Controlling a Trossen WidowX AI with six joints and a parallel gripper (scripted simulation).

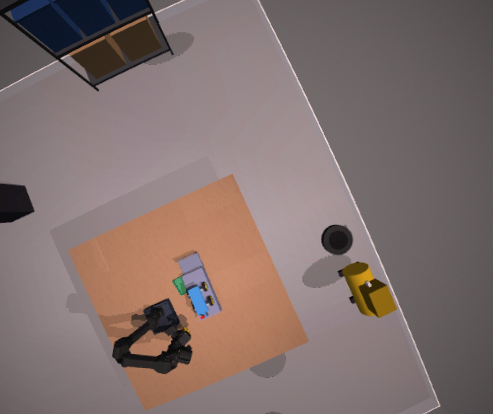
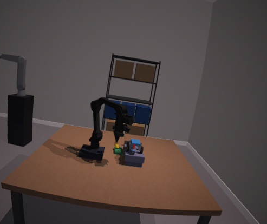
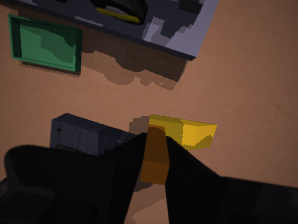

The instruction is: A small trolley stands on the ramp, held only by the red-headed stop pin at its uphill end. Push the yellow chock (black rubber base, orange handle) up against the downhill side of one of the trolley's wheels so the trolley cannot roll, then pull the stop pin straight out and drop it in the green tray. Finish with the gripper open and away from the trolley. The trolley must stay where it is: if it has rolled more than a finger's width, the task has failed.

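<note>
Right now my gripper tip is 15 cm short of the blue trolley, 13 cm to the right of it and 6 cm above it. Also, from my gripper tip: yellow chock 2 cm to the right, 1 cm below; grey ramp 15 cm ahead, 13 cm to the left, 13 cm below; red-headed stop pin 13 cm ahead, 5 cm below, 2 cm to the left.
</note>
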